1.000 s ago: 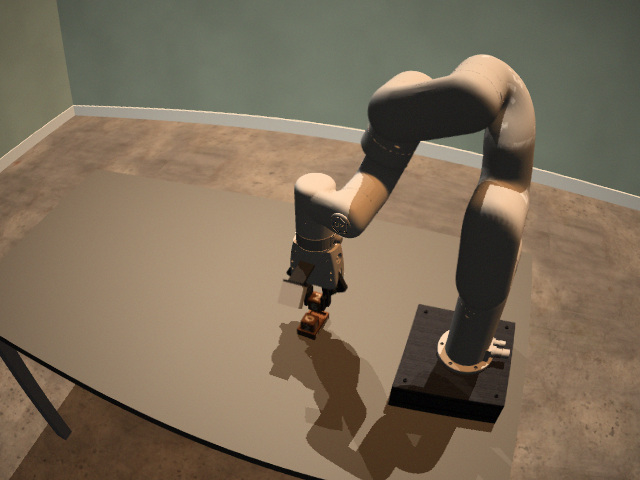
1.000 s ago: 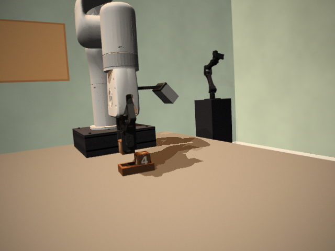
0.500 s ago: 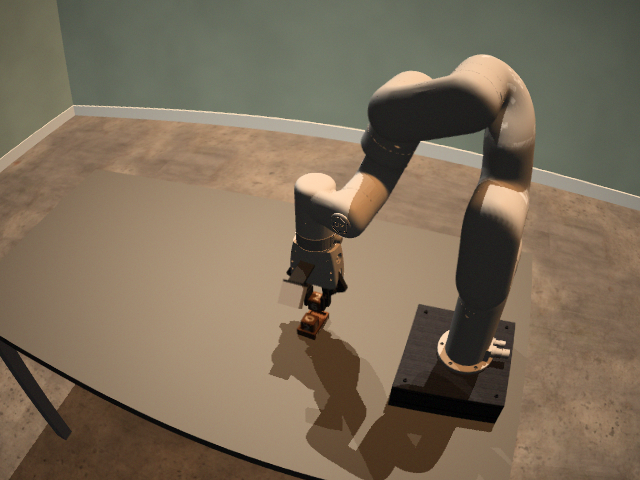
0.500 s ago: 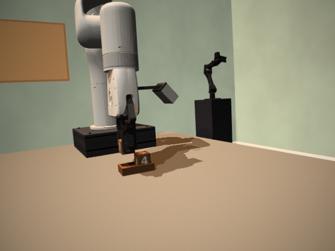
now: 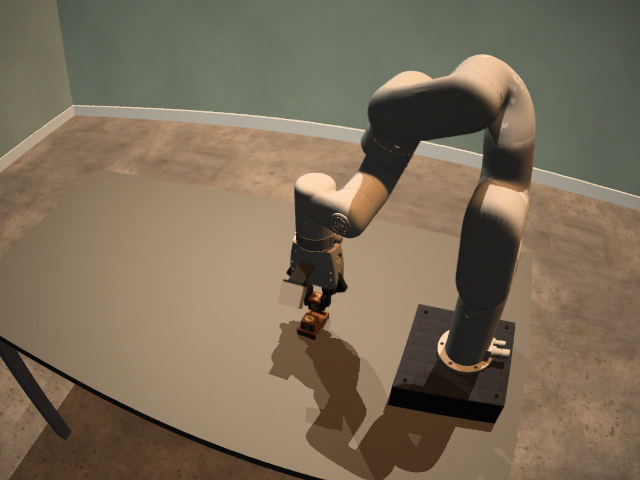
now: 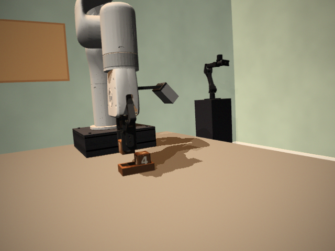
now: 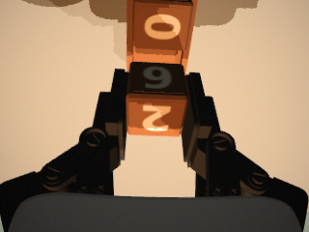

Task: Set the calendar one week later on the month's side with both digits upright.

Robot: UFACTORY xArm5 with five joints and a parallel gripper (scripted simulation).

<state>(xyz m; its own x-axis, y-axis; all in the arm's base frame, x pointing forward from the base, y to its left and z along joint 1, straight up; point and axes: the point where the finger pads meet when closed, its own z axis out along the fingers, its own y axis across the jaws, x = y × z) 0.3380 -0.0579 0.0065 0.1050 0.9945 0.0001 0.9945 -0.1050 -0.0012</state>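
Right now my hand is 20 mm to the right of the brown tray and 70 mm above it.
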